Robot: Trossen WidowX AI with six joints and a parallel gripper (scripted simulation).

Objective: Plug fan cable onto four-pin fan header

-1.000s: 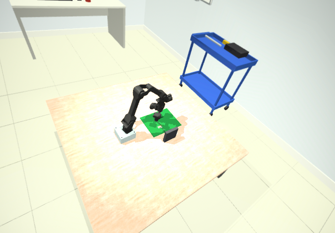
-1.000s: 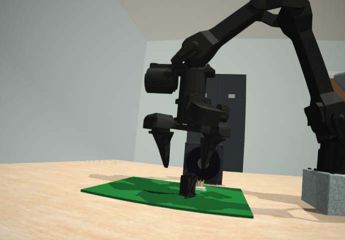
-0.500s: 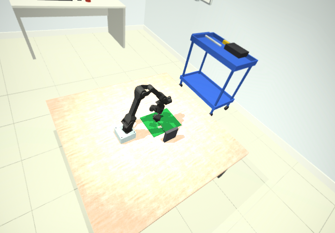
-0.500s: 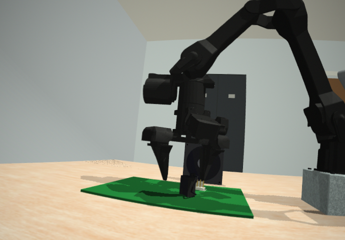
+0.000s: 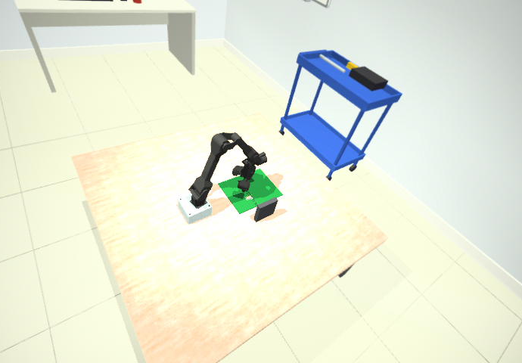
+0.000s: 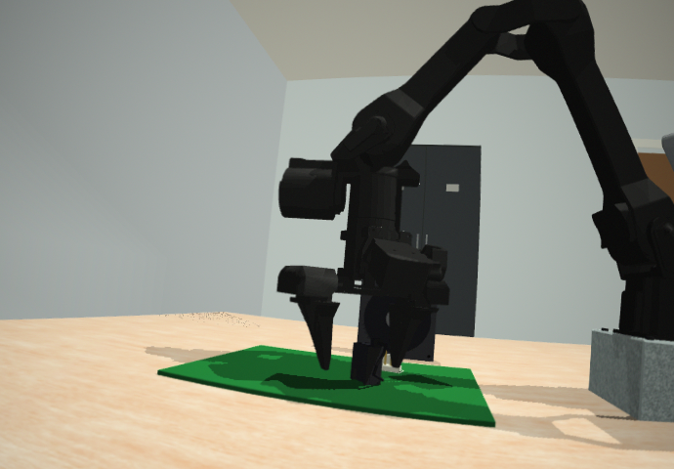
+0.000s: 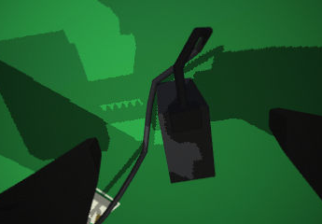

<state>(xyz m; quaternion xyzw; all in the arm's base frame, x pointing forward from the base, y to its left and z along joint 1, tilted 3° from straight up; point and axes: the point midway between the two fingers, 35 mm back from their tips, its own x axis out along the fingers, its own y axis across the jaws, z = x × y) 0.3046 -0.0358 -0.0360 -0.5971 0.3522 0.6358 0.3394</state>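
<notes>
My gripper tip is now 2 cm short of the green board, 3 cm to the left of it and 3 cm above it. Also, from my gripper tip: white four-pin header 3 cm behind, 7 cm to the right, 2 cm below; then black fan 5 cm behind, 20 cm to the right, 4 cm above; then black plug 1 cm to the left, 1 cm above.
</notes>
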